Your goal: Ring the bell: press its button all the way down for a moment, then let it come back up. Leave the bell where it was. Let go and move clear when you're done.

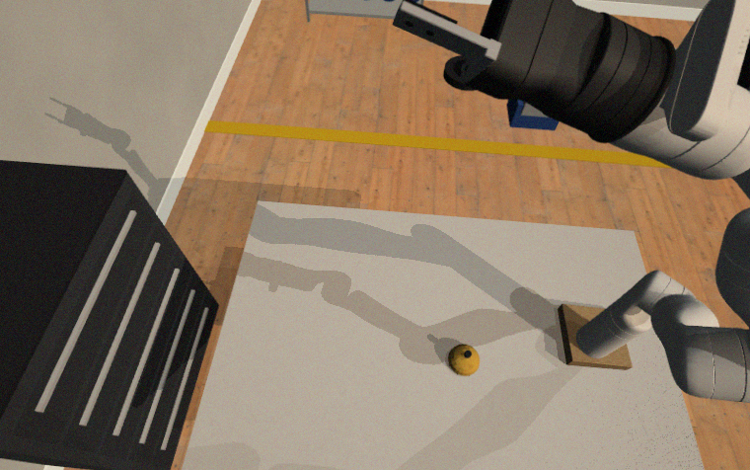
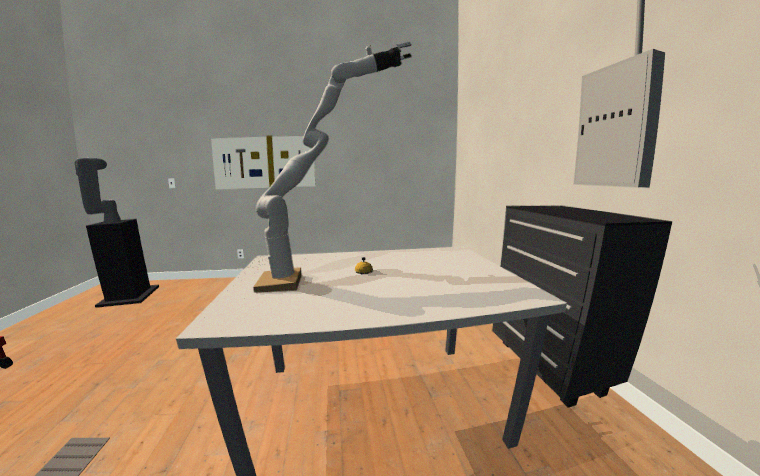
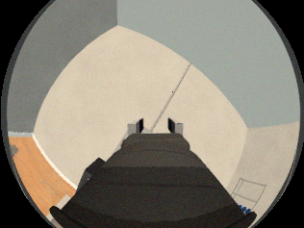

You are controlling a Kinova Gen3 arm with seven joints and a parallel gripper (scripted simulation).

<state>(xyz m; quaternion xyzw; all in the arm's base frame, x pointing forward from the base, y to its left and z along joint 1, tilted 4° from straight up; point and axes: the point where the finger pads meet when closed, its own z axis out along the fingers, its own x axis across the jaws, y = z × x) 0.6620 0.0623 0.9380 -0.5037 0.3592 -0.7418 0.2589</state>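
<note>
Right now my hand is 23 cm past the yellow dome bell, 4 cm to the left of it and 98 cm above it.
</note>
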